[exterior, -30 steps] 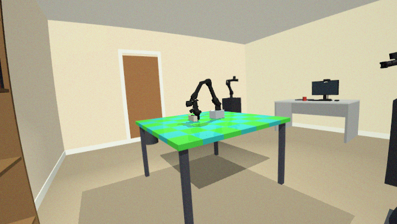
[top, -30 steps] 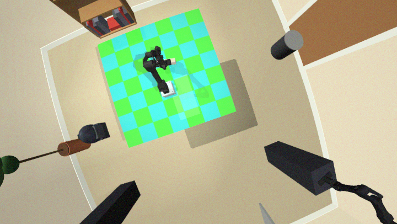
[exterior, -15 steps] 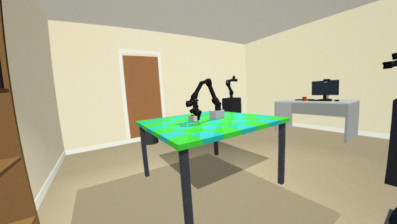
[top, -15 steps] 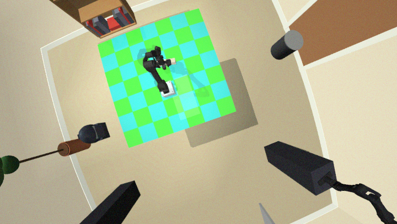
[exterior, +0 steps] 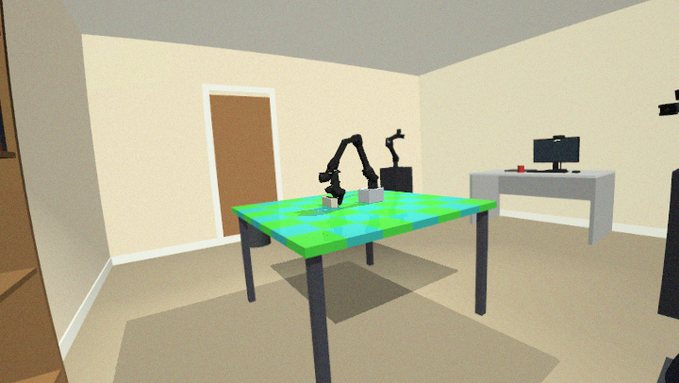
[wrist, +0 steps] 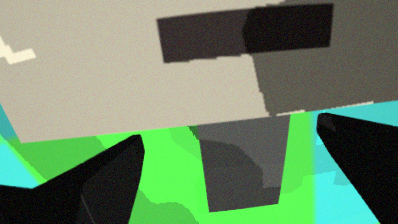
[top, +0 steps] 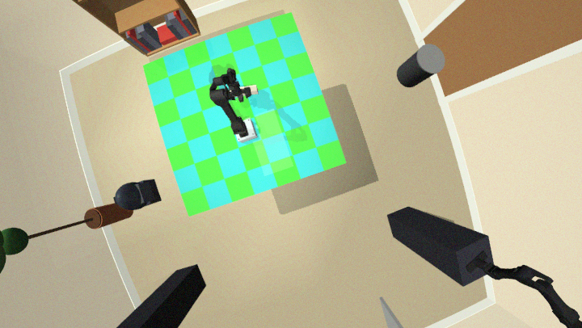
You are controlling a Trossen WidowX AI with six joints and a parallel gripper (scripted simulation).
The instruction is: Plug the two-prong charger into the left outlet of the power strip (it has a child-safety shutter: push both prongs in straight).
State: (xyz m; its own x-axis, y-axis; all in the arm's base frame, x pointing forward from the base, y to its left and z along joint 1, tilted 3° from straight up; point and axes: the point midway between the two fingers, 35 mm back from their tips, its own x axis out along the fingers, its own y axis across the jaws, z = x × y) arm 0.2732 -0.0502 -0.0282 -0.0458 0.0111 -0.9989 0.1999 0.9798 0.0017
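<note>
The black two-prong charger lies 2 cm ahead of my gripper tip and 1 cm above it.
</note>
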